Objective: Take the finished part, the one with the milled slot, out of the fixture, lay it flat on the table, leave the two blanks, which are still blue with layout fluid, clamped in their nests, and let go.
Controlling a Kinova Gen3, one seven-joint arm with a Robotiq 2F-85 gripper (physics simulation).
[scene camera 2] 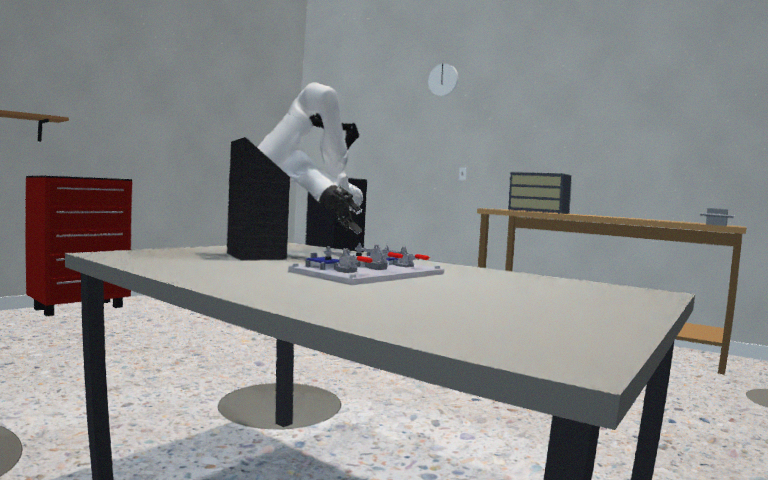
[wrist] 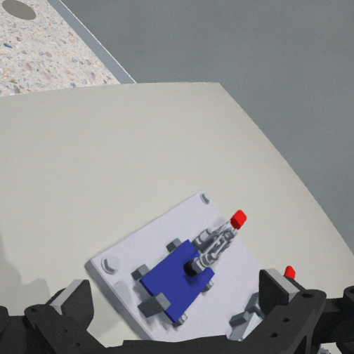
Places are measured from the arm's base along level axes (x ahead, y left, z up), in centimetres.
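Where they show: gripper, between the fingertips: (scene camera 2: 360,222); arm's base, origin of its link: (scene camera 2: 263,164).
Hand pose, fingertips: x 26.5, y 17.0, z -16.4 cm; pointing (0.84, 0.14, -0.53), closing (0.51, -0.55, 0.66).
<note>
Each offset is from my fingertips to the centre of the thing. "spot": to the spot under its first point. Level surfaces: height alone.
My gripper (scene camera 2: 356,220) (wrist: 174,294) is open and empty, above the fixture plate {spot: dx +28.3, dy -14.7, dz -11.2 cm} (scene camera 2: 397,276) (wrist: 145,241). In the wrist view one blue blank (wrist: 172,287) lies in its nest between grey blocks, with the black tip of a toggle clamp (wrist: 216,249) on it; the clamp's red handle (wrist: 239,219) points to the upper right. In the scene view a blue blank {dx +11.8, dy -23.6, dz -9.2 cm} (scene camera 2: 321,260) shows at the plate's left and a bit of blue {dx +11.1, dy -1.6, dz -9.5 cm} (scene camera 2: 389,260) farther right, among grey clamps. A silvery piece (wrist: 246,326) shows partly beside my right finger; whether it is the slotted part I cannot tell. No slot is visible.
The fixture stands on the pale table {dz -12.1 cm} (scene camera 2: 487,316) (wrist: 100,160). Several red clamp handles stick out of it; one more red tip (wrist: 290,272) shows behind the right finger. A black pedestal (scene camera 2: 257,203) stands left of the fixture. A wooden bench (scene camera 2: 623,221) stands behind.
</note>
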